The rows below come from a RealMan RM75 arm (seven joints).
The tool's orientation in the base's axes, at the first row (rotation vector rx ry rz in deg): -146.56 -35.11 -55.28
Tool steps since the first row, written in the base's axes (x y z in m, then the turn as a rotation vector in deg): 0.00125 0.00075 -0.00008 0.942 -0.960 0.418; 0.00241 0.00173 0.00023 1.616 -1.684 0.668; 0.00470 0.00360 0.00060 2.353 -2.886 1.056; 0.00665 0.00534 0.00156 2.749 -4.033 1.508; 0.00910 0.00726 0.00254 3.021 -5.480 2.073; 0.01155 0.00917 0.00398 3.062 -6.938 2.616; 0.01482 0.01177 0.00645 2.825 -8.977 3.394; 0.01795 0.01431 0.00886 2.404 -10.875 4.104; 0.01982 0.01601 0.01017 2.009 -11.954 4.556; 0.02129 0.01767 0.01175 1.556 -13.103 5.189; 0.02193 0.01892 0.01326 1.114 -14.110 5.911; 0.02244 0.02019 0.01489 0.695 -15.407 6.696; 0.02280 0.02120 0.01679 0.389 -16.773 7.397
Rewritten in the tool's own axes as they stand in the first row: 0.00100 0.00000 0.00107 0.661 1.223 -0.224; 0.00226 -0.00029 0.00191 1.090 2.138 -0.366; 0.00457 -0.00079 0.00372 1.526 3.469 -0.787; 0.00703 -0.00144 0.00487 1.790 4.571 -1.413; 0.00988 -0.00200 0.00636 1.965 5.848 -2.322; 0.01304 -0.00262 0.00751 1.966 7.022 -3.344; 0.01765 -0.00357 0.00868 1.780 8.513 -4.944; 0.02211 -0.00454 0.00979 1.462 9.802 -6.532; 0.02474 -0.00525 0.01063 1.209 10.449 -7.553; 0.02727 -0.00617 0.01105 1.022 11.098 -8.765; 0.02907 -0.00715 0.01088 0.941 11.617 -9.971; 0.03088 -0.00823 0.01056 0.840 12.385 -11.341; 0.03270 -0.00921 0.00986 0.739 13.281 -12.620
